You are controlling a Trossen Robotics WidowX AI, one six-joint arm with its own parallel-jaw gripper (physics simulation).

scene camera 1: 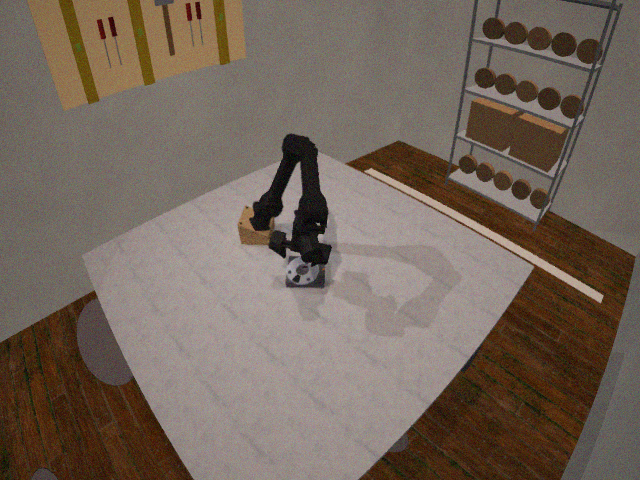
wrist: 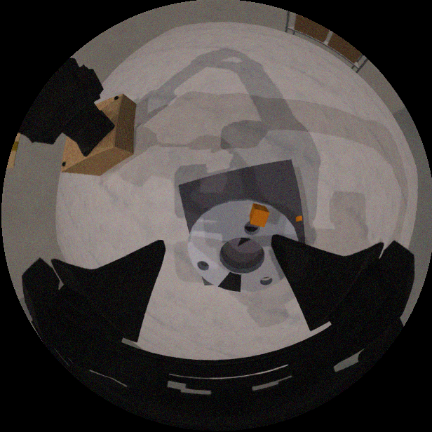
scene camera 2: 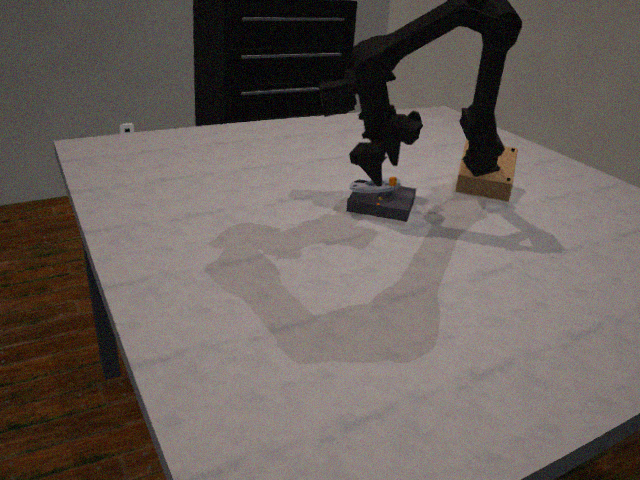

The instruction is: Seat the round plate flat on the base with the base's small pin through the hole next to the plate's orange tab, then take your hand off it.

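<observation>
The round pale plate [scene camera 1: 311,277] [scene camera 2: 361,189] [wrist: 215,237] lies over the dark square base [scene camera 1: 320,282] [scene camera 2: 379,206] [wrist: 235,182]. In scene camera 2 a gap shows under its near edge, so it does not look flush. Its orange tab [scene camera 2: 392,181] [wrist: 259,215] stands up beside a small dark hole [wrist: 251,228]; whether the pin is in that hole cannot be told. My gripper [scene camera 1: 298,253] [scene camera 2: 387,174] [wrist: 218,243] is open and empty, low over the plate. In the wrist view one finger overlaps the plate's right edge and the other is left of it; contact is unclear.
A wooden block [scene camera 1: 253,236] [scene camera 2: 483,187] [wrist: 125,125] stands beside the base, under the arm's foot. Small orange marks [scene camera 2: 379,198] [wrist: 299,218] show on the base. All stand on the pale table [scene camera 1: 289,372] [scene camera 2: 361,413]. A shelf rack [scene camera 1: 594,93] stands beyond the table.
</observation>
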